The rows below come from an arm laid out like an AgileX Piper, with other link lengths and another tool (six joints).
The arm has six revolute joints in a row. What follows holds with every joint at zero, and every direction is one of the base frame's.
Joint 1 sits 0.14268 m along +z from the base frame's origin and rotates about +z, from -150 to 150 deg.
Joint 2 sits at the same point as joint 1 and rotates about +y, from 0 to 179.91 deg.
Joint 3 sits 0.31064 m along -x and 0.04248 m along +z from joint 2 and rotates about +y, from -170 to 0 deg.
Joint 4 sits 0.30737 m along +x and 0.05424 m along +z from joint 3 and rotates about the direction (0.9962, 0, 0.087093), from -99.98 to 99.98 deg.
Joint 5 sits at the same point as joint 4 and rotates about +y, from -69.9 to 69.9 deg.
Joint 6 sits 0.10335 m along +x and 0.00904 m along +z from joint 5 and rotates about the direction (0.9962, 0, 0.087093), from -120 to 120 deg.
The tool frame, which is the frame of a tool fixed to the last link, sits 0.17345 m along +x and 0.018 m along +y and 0.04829 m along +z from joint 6; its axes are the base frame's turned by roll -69.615, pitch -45.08 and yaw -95.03 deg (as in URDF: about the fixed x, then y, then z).
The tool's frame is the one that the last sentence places.
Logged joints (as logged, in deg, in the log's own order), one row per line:
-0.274 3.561 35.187 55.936 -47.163 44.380
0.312 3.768 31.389 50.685 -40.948 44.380
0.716 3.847 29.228 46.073 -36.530 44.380
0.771 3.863 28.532 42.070 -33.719 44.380
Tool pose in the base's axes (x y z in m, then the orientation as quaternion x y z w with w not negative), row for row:
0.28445 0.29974 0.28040 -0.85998 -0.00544 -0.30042 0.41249
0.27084 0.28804 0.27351 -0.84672 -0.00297 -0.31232 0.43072
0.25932 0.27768 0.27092 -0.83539 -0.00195 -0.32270 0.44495
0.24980 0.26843 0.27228 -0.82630 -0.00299 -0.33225 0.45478
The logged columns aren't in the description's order. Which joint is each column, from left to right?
Columns, left to right: joint 4, joint 6, joint 5, joint 2, joint 3, joint 1.
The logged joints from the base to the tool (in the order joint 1, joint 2, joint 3, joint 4, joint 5, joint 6), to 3 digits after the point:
44.380 55.936 -47.163 -0.274 35.187 3.561
44.380 50.685 -40.948 0.312 31.389 3.768
44.380 46.073 -36.530 0.716 29.228 3.847
44.380 42.070 -33.719 0.771 28.532 3.863

